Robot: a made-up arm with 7 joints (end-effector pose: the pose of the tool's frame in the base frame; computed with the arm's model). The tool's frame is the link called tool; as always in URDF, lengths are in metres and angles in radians. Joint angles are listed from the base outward.
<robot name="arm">
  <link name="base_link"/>
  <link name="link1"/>
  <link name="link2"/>
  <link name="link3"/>
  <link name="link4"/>
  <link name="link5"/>
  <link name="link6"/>
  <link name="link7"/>
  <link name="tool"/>
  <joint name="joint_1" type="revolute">
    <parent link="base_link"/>
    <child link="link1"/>
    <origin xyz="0 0 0.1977" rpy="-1.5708 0 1.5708"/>
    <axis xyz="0 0 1"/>
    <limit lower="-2.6" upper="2.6" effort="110" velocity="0.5"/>
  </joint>
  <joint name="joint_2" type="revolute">
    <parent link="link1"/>
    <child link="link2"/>
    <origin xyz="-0.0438 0.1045 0.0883" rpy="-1.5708 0 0"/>
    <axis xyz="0 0 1"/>
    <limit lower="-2.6" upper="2.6" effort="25" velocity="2.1"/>
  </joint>
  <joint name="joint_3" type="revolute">
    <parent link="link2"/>
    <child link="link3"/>
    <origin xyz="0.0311 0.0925 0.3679"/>
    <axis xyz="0 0 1"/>
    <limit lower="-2.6" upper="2.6" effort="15" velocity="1"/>
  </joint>
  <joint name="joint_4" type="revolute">
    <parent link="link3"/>
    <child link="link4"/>
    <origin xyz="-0.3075 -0.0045 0.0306" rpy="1.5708 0 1.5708"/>
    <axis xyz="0 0 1"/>
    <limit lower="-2.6" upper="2.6" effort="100" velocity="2.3"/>
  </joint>
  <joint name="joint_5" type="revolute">
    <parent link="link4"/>
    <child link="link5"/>
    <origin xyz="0.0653 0.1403 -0.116" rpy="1.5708 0 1.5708"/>
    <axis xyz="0 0 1"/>
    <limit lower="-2.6" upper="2.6" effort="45" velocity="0.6"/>
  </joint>
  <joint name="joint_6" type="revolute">
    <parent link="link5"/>
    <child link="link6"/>
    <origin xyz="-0.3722 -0.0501 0.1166" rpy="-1.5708 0 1.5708"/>
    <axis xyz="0 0 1"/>
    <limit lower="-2.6" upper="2.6" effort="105" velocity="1.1"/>
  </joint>
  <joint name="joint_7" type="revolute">
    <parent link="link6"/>
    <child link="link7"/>
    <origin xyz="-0.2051 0.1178 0.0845" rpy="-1.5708 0 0"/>
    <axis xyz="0 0 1"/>
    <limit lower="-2.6" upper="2.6" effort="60" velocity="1.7"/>
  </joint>
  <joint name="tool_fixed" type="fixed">
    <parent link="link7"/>
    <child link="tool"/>
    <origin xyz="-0.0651 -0.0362 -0.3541" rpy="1.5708 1.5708 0"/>
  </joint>
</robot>
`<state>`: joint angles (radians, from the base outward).
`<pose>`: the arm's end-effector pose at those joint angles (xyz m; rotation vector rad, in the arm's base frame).
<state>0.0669 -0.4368 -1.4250 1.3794 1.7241 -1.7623 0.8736</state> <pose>0.9893 -0.1992 -0.3036 -1.9921 1.6890 -0.6529</pose>
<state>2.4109 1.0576 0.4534 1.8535 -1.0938 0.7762 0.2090</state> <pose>-0.0230 -0.6283 1.0561 -1.0955 1.0013 -0.9439</pose>
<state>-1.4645 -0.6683 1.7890 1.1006 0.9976 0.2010 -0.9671</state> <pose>-0.8311 0.9295 -0.3456 -1.8836 -0.6301 1.3117</pose>
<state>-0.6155 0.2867 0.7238 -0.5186 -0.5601 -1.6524 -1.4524</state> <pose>-0.4920 0.0931 -0.0464 0.1106 -1.8288 -1.9567</pose>
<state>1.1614 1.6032 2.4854 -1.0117 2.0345 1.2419 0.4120</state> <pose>0.3983 0.1064 -0.6409 2.4565 0.6965 0.9009</pose>
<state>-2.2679 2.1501 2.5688 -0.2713 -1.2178 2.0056 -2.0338</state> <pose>-0.1331 0.3922 0.7666 0.5598 -0.1880 1.9213</pose>
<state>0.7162 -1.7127 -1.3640 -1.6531 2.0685 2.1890 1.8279</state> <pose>-0.2296 0.5710 -0.7217 1.9191 0.3085 -0.9112</pose>
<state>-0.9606 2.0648 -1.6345 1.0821 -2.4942 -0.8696 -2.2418</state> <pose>-0.1772 0.6328 -0.2530 1.1475 0.2561 0.4049</pose>
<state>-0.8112 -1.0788 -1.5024 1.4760 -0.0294 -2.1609 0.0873</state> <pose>-0.0894 0.6719 0.4720 -0.3712 -1.0850 -0.1380</pose>
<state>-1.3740 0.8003 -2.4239 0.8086 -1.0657 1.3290 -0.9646</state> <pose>-0.0210 0.9181 0.2471 -0.7869 0.2428 2.1145</pose>
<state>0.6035 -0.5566 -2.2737 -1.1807 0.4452 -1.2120 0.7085</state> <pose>0.4183 0.5253 -0.6361 0.0856 0.8401 1.5883</pose>
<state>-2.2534 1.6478 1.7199 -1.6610 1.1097 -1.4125 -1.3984</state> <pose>-0.1002 -0.1207 1.1543 -0.1742 -0.7959 -2.2857</pose>
